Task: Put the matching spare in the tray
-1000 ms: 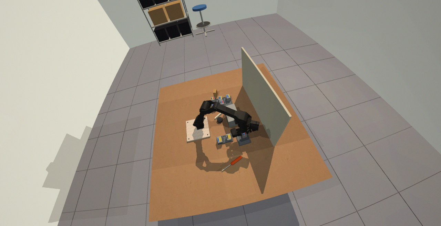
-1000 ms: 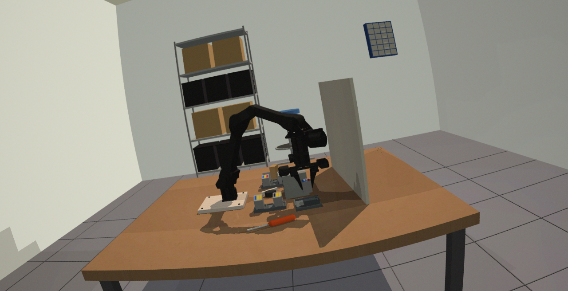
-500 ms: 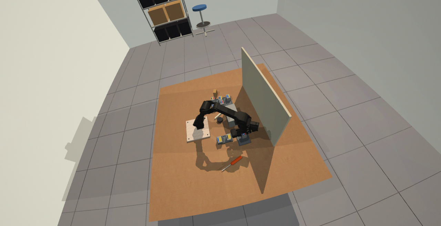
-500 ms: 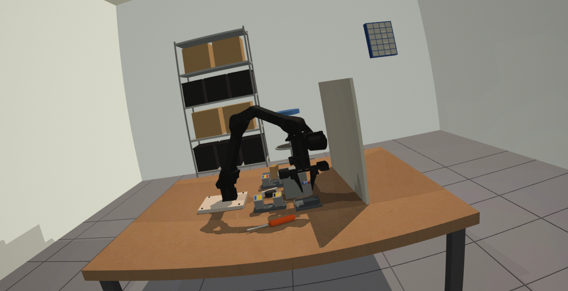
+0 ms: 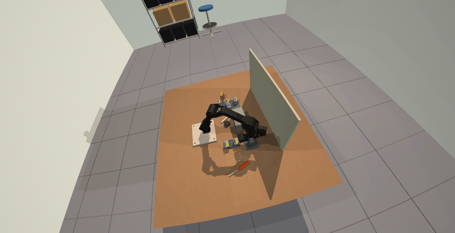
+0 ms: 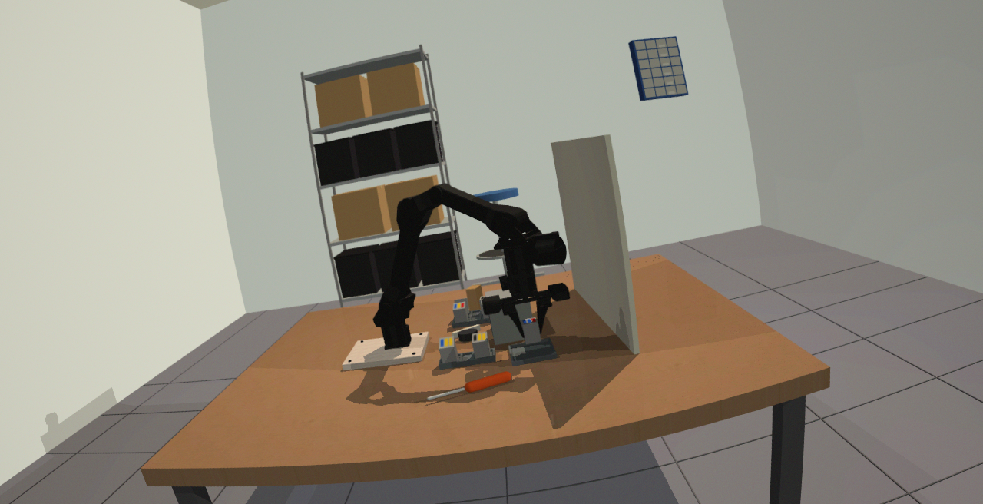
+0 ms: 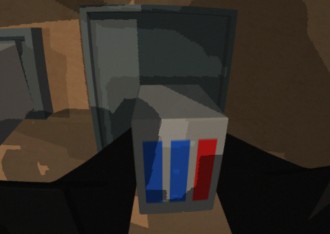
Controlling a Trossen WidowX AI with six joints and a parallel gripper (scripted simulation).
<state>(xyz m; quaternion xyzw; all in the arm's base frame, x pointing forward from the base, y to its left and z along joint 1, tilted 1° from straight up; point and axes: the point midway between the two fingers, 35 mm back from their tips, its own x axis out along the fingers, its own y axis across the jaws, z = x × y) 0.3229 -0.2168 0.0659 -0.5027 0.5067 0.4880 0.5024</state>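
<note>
My gripper tip is 20 mm below the grey spare. Round my gripper tip: grey tray (40 mm below); then grey mounted unit (30 mm behind, 210 mm to the left, 10 mm above); then black tape roll (140 mm behind, 220 mm to the left, 30 mm below).
</note>
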